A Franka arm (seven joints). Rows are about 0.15 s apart.
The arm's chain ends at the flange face. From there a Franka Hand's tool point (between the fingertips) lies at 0.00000 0.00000 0.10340 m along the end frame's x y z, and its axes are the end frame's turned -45 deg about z.
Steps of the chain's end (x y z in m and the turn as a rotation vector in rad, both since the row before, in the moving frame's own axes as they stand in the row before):
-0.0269 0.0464 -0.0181 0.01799 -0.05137 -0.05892
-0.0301 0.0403 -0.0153 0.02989 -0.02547 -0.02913
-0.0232 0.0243 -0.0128 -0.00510 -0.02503 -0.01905
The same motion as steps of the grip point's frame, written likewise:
-0.0544 0.0088 -0.0183 0.04904 -0.02360 -0.05892
-0.0495 0.0032 -0.0154 0.03915 0.00313 -0.02913
-0.0358 -0.0007 -0.0128 0.01409 -0.02131 -0.01905

